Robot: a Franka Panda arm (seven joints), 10 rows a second.
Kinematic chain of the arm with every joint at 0, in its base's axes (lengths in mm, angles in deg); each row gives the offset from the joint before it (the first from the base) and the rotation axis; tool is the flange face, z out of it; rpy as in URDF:
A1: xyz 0 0 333 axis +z
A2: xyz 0 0 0 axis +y
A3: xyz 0 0 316 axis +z
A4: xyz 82.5 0 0 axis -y
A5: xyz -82.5 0 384 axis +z
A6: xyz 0 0 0 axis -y
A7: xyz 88 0 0 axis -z
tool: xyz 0 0 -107 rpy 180 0 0
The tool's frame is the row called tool.
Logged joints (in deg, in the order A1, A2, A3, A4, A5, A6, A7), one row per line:
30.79, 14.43, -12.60, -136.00, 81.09, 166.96, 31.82
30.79, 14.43, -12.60, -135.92, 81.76, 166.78, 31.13
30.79, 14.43, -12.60, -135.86, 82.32, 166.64, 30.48
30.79, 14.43, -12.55, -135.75, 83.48, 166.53, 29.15
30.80, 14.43, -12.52, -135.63, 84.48, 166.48, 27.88
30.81, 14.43, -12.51, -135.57, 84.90, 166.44, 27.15
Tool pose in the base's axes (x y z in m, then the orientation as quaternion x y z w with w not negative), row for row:
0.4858, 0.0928, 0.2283, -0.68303, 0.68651, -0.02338, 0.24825
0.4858, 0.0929, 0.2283, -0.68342, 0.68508, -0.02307, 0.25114
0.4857, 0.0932, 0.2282, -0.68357, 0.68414, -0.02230, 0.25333
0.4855, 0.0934, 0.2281, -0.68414, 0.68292, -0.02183, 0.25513
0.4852, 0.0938, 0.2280, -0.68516, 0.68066, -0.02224, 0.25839
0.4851, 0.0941, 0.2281, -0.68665, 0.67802, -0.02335, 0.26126
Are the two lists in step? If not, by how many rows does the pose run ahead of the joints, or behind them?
The pose runs 1 row behind the joints: the pose in row i belongs to the joints in row i - 1.
